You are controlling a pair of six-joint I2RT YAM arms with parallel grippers.
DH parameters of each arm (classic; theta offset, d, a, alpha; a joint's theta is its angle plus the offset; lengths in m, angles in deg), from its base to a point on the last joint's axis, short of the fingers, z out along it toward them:
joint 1: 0 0.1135 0.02 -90
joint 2: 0 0 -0.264 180
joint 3: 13.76 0 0.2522 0
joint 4: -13.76 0 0.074 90
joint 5: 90 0 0 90
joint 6: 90 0.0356 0 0
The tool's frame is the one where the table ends.
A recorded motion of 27 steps. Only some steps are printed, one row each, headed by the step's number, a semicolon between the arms.
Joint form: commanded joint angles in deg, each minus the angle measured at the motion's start. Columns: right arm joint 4, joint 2, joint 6, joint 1, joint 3, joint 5; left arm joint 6, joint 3, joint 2, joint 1, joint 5, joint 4.
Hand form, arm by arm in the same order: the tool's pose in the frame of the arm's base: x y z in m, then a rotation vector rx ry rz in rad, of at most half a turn. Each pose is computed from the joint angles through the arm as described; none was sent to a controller.
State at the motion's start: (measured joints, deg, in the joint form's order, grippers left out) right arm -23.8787 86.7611 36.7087 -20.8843 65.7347 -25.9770; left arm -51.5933 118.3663 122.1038 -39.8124 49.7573 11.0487
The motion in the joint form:
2: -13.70 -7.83 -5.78 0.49 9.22 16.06; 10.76 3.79 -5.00 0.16 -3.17 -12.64
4: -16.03 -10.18 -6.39 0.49 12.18 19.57; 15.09 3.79 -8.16 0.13 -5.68 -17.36
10: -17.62 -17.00 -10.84 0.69 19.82 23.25; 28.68 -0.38 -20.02 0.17 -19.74 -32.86
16: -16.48 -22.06 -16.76 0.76 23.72 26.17; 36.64 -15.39 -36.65 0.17 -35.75 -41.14
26: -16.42 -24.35 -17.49 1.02 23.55 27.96; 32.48 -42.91 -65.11 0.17 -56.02 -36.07
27: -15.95 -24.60 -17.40 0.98 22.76 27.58; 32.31 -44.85 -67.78 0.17 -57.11 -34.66
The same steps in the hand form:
2: 0.2828 -0.0986 0.3431 0.9146 2.1108 0.2935; 0.3510 -0.3245 0.4358 0.7342 1.6500 -1.6668
4: 0.2711 -0.0965 0.3678 0.9077 2.0568 0.2189; 0.3386 -0.3131 0.4524 0.7399 1.6388 -1.5863
10: 0.2322 -0.0836 0.4381 0.7626 1.8712 0.1109; 0.2956 -0.2681 0.4857 0.6813 1.6900 -1.2351
16: 0.1972 -0.0724 0.4797 0.6337 1.7308 -0.0052; 0.2413 -0.2111 0.4840 0.5786 1.7839 -0.8899
26: 0.1836 -0.0677 0.4863 0.6270 1.6928 -0.0393; 0.1551 -0.1235 0.4569 0.2250 1.7158 -0.6736
27: 0.1841 -0.0677 0.4838 0.6249 1.6948 -0.0327; 0.1466 -0.1156 0.4567 0.1996 1.6796 -0.6743

